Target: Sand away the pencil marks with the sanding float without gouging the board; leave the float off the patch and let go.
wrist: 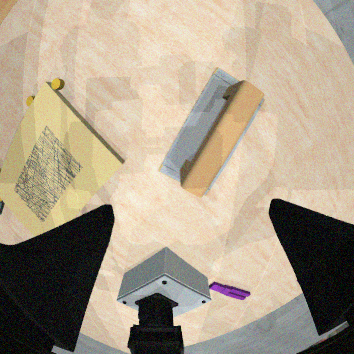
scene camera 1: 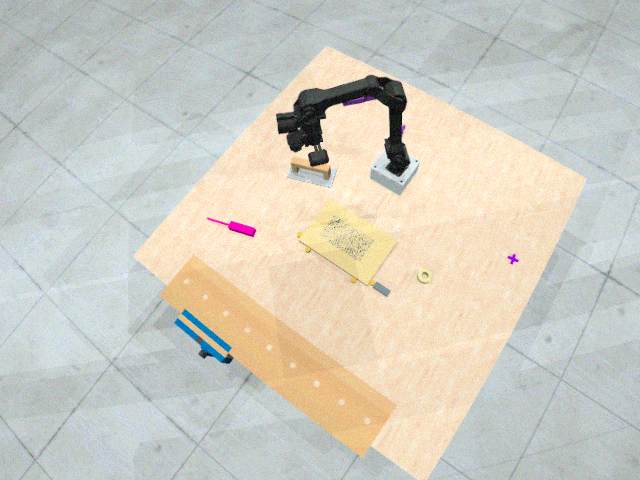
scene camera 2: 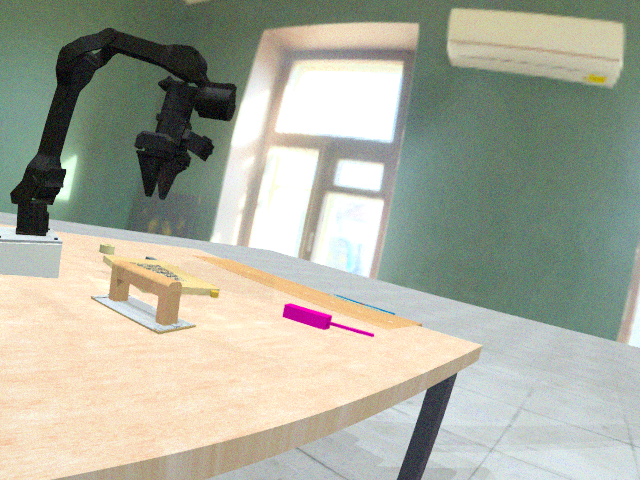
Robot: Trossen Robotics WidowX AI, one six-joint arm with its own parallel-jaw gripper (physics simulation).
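Where they show: gripper, fingertip midpoint: [wrist: 193,210] [scene camera 2: 155,198]; arm's base, origin of the base link: [wrist: 156,302] [scene camera 1: 396,167] [scene camera 2: 30,232].
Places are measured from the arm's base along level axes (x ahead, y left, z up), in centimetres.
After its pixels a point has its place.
The sanding float, with a wooden handle [scene camera 1: 310,164] [scene camera 2: 147,275] {x 18.3, y -29.4, z -0.3 cm} [wrist: 225,137] {x 18.9, y -27.1, z 0.0 cm} on a thin grey plate, stands flat on the table beside the board, apart from it. The pale yellow board [scene camera 1: 383,242] {x 25.4, y 13.0, z -5.7 cm} [scene camera 2: 199,284] {x 39.7, y -9.0, z -5.7 cm} [wrist: 97,162] {x 26.6, y -10.3, z -5.7 cm} lies on the table. Dense dark pencil marks [scene camera 1: 348,237] {x 31.7, y 2.0, z -5.6 cm} [scene camera 2: 160,271] [wrist: 47,172] {x 32.1, y -0.9, z -5.6 cm} cover its middle. My gripper [scene camera 2: 156,196] {x 20.1, y -22.0, z 12.1 cm} [wrist: 193,210] {x 20.1, y -22.0, z 12.1 cm} is open and empty. It points down, well above the table. In the wrist view the float lies ahead of the gap between the fingers, its near handle end close to the line between the tips.
A magenta tool [scene camera 1: 241,228] {x 54.1, y -31.2, z -4.7 cm} [scene camera 2: 306,316] {x 52.7, y -32.5, z -5.8 cm} lies on the table. Yellow pegs and a grey block [scene camera 1: 381,288] {x 39.3, y 22.6, z -6.1 cm} sit at the board's edge. A pale ring [scene camera 1: 424,281] {x 28.2, y 32.8, z -5.1 cm} and purple cross [scene camera 1: 512,258] {x 0.4, y 53.4, z -6.9 cm} lie farther off. An orange strip [scene camera 1: 279,356] {x 79.3, y 10.3, z -7.4 cm} runs along one table edge. A purple piece [wrist: 230,291] {x -15.8, y -10.2, z -6.3 cm} lies near the arm base [scene camera 1: 395,175] {x 3.4, y 1.7, z 0.4 cm}.
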